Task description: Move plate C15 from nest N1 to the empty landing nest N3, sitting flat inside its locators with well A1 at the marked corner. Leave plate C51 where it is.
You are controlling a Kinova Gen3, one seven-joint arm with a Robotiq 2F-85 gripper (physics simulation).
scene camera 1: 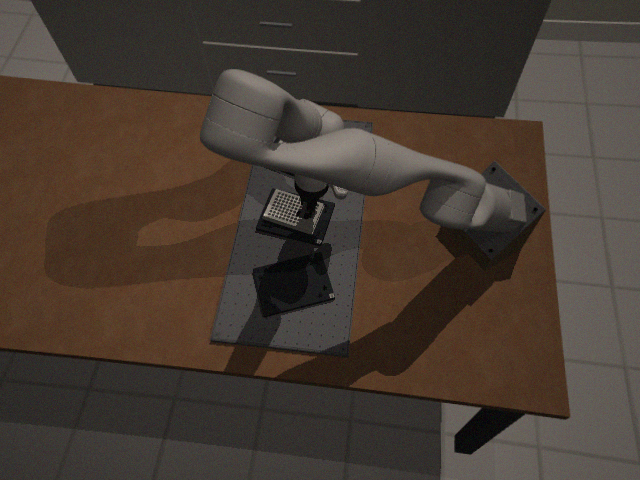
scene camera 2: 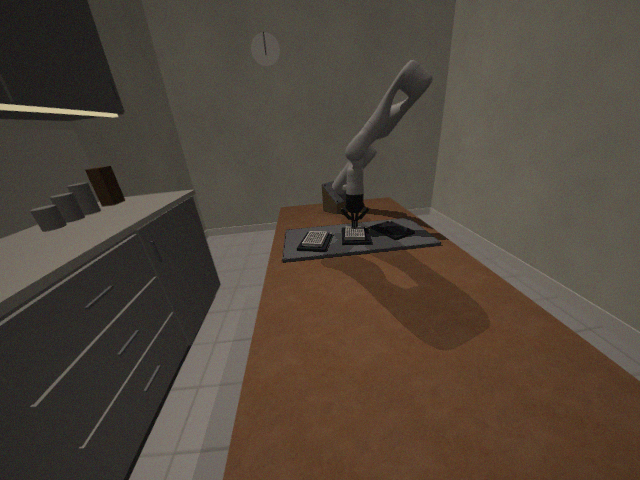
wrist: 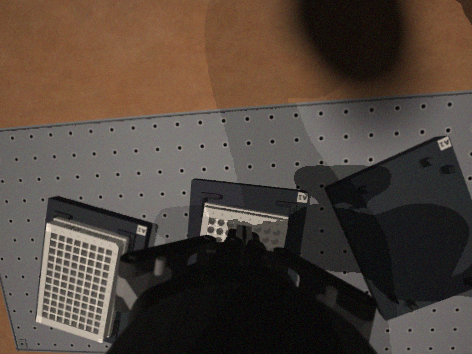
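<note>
A pale round-well plate [scene camera 1: 280,205] [scene camera 2: 354,234] [wrist: 215,227] sits in the dark middle nest [scene camera 1: 281,234] [wrist: 250,189], turned slightly against its edge in the wrist view; flatness is unclear. My gripper [scene camera 1: 306,213] [scene camera 2: 354,225] [wrist: 242,235] is shut and empty, its tips over or touching this plate. A square-well plate [scene camera 2: 314,238] [wrist: 79,280] sits in the left nest [wrist: 97,214] in the wrist view. The empty dark nest [scene camera 1: 294,289] [scene camera 2: 391,228] [wrist: 422,192] stands at the right there, turned, its A1 mark at the top. No plate or nest names are legible; the fingers hide the middle plate's lower part.
The nests stand on a grey perforated board [scene camera 1: 237,320] [scene camera 2: 294,253] [wrist: 195,145] on the brown table [scene camera 1: 129,118] [scene camera 2: 413,413]. The robot's base plate [scene camera 1: 494,173] is at the right in scene camera 1. The arm covers the board's far end there, and its shadow crosses the empty nest.
</note>
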